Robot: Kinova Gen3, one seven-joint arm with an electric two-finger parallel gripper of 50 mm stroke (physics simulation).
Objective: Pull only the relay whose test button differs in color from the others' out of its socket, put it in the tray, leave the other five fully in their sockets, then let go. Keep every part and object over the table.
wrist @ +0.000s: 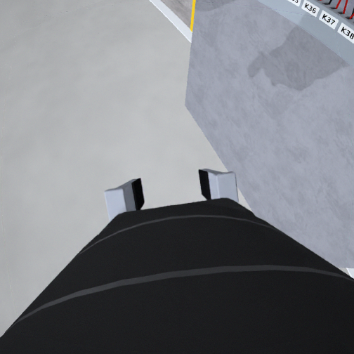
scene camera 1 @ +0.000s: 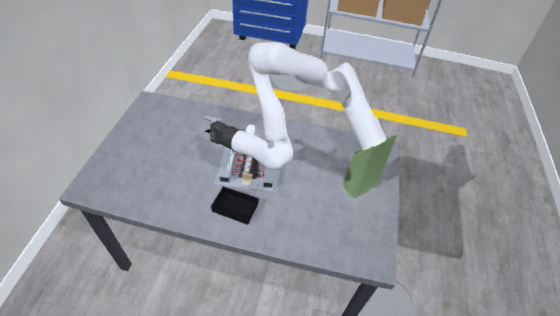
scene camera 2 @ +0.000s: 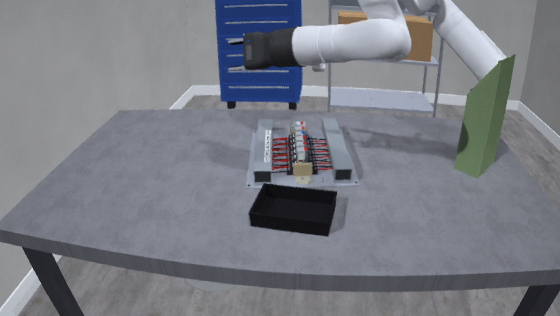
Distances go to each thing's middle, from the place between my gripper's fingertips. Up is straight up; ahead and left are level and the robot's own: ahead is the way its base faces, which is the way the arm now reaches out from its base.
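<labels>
I see the grey panel plate (scene camera 2: 280, 178), and counting from my hand it is 300 mm below, 110 mm to the right and 150 mm behind.
</labels>
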